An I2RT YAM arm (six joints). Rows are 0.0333 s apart.
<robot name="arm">
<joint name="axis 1" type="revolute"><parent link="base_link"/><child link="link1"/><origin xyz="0 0 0.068" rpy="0 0 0"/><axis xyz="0 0 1"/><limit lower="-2.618" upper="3.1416"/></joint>
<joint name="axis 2" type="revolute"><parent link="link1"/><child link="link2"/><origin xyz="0.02 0.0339 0.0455" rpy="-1.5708 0 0"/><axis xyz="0 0 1"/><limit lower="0" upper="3.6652"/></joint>
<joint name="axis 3" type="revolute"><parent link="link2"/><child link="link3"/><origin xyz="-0.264 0 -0.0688" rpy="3.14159 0 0"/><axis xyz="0 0 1"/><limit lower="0" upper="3.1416"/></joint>
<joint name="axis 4" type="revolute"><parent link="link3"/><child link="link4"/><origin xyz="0.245 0.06 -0.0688" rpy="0 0 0"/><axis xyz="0 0 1"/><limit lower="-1.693" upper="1.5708"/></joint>
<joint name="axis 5" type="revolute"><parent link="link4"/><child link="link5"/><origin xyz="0.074 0.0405 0.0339" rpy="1.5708 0 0"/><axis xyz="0 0 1"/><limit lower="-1.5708" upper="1.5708"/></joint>
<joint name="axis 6" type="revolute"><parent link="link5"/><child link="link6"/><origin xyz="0.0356 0 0.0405" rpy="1.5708 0 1.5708"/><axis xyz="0 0 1"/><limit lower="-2.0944" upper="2.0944"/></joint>
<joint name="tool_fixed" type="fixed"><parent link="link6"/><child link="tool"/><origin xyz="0 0 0" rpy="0 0 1.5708"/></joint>
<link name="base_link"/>
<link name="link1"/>
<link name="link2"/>
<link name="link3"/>
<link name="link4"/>
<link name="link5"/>
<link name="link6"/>
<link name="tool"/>
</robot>
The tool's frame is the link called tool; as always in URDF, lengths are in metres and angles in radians.
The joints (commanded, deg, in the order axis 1, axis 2, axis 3, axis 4, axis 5, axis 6), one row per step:
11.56, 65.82, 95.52, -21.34, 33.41, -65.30
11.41, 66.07, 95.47, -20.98, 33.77, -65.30
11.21, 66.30, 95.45, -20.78, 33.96, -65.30
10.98, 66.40, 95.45, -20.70, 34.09, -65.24
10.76, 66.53, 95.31, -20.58, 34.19, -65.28
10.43, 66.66, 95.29, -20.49, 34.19, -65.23
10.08, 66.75, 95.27, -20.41, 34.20, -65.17
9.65, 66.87, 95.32, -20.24, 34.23, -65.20
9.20, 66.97, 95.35, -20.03, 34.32, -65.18
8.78, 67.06, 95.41, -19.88, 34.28, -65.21
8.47, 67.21, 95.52, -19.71, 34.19, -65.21
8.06, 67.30, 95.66, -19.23, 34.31, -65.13
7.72, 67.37, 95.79, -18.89, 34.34, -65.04
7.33, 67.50, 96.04, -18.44, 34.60, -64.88
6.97, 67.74, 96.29, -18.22, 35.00, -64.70
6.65, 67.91, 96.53, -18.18, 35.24, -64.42
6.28, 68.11, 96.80, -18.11, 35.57, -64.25
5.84, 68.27, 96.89, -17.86, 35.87, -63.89
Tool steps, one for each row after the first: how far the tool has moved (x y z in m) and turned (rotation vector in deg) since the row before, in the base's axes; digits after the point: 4 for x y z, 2 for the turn. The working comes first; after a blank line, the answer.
Tool pose at each row, in the base's axes (x y z in m, rotation vector in deg; the steps are taken from these numbers as rounded here):
0.1975, 0.0204, 0.5429, -29.52, 84.44, -66.83
0.1994, 0.0200, 0.5425, -29.10, 84.64, -67.18
0.2011, 0.0196, 0.5420, -28.86, 84.85, -67.47
0.2018, 0.0188, 0.5419, -28.57, 85.03, -67.69
0.2033, 0.0183, 0.5410, -28.49, 85.28, -67.96
0.2044, 0.0173, 0.5406, -28.27, 85.46, -68.19
0.2052, 0.0161, 0.5404, -27.99, 85.63, -68.42
0.2059, 0.0147, 0.5405, -27.62, 85.74, -68.79
0.2066, 0.0131, 0.5407, -27.11, 85.86, -69.18
0.2072, 0.0117, 0.5410, -26.78, 85.92, -69.50
0.2080, 0.0107, 0.5414, -26.53, 85.90, -69.67
0.2081, 0.0092, 0.5426, -25.69, 85.72, -69.98
0.2081, 0.0080, 0.5437, -25.05, 85.56, -70.18
0.2081, 0.0064, 0.5453, -24.02, 85.41, -70.49
0.2090, 0.0050, 0.5461, -23.14, 85.56, -70.87
0.2094, 0.0037, 0.5468, -22.42, 85.72, -71.05
0.2099, 0.0023, 0.5476, -21.65, 85.90, -71.41
0.2107, 0.0006, 0.5480, -20.68, 86.06, -71.65

0.0019, -0.0004, -0.0004, 0.06, -0.05, -0.51
0.0017, -0.0004, -0.0005, 0.01, 0.05, -0.39
0.0007, -0.0008, -0.0001, 0.07, 0.00, -0.35
0.0015, -0.0005, -0.0009, -0.04, 0.17, -0.32
0.0011, -0.0010, -0.0004, 0.03, 0.04, -0.33
0.0008, -0.0012, -0.0002, 0.05, 0.00, -0.35
0.0007, -0.0014, 0.0001, -0.01, -0.08, -0.46
0.0007, -0.0016, 0.0002, 0.05, -0.15, -0.54
0.0006, -0.0014, 0.0003, -0.01, -0.10, -0.39
0.0008, -0.0010, 0.0004, 0.01, -0.13, -0.22
0.0001, -0.0015, 0.0012, 0.16, -0.55, -0.52
0.0000, -0.0012, 0.0011, 0.14, -0.44, -0.36
0.0000, -0.0016, 0.0016, 0.26, -0.63, -0.62
0.0009, -0.0014, 0.0008, 0.25, -0.31, -0.72
0.0004, -0.0013, 0.0007, 0.30, -0.23, -0.52
0.0005, -0.0014, 0.0008, 0.22, -0.22, -0.67
0.0008, -0.0017, 0.0004, 0.38, -0.35, -0.68

